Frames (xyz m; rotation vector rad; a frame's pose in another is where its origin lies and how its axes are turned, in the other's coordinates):
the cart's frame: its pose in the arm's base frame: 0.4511 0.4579 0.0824 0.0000 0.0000 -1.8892
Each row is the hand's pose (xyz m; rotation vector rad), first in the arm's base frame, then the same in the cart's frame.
Working: the arm's base frame: its pose in the cart's frame: 0.5761 -0.2851 -0.0824 0.0000 0.0000 1.8892

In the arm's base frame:
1: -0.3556 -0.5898 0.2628 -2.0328 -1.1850 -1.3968
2: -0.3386 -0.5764 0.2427 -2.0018 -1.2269 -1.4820
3: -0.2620 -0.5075 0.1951 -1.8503 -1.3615 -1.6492
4: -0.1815 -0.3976 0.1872 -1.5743 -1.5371 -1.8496
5: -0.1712 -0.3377 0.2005 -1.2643 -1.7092 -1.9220
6: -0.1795 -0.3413 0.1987 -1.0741 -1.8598 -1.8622
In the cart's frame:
1: 1.2476 -0.4382 0.1804 -0.1982 -2.0070 -0.3112
2: 1.2295 -0.4262 0.1603 -0.1513 -1.9780 -0.3829
3: 1.1401 -0.3750 0.1127 0.0155 -1.8926 -0.4978
4: 1.0105 -0.3330 0.1048 0.2586 -1.7434 -0.6176
5: 0.9504 -0.3420 0.1181 0.5120 -1.6110 -0.6396
6: 0.9564 -0.3487 0.1163 0.7041 -1.5730 -0.5974

